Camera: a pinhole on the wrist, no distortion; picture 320 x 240 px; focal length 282.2 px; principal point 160.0 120.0 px. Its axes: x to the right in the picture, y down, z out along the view. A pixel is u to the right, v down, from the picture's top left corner.
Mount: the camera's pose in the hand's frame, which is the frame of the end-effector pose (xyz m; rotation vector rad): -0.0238 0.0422 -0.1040 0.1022 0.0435 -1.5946
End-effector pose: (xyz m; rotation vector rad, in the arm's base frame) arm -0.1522 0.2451 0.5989 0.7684 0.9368 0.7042
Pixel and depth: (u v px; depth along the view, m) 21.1 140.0 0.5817
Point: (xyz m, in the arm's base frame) 0.2431 0.2625 1.0120
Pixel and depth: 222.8 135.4 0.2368
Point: -0.0420 0.1774 0.6297
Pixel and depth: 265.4 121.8 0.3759
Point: 0.0849 0.0753 0.6047
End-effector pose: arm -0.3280 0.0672 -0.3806 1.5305 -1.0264 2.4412
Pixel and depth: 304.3 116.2 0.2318
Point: -0.1810 0.0859 -0.3328
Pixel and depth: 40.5 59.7 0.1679
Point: -0.2829 -0.0309 -0.4635
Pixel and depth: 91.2 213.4 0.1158
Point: -0.3451 0.0103 -0.3965
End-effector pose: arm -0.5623 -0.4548 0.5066 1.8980 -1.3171 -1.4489
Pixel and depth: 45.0 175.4 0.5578
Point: -1.0833 -0.5143 0.4580
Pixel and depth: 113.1 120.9 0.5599
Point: -1.0156 -0.3609 0.4192
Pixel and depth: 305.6 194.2 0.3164
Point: -0.6760 -0.3790 0.2929
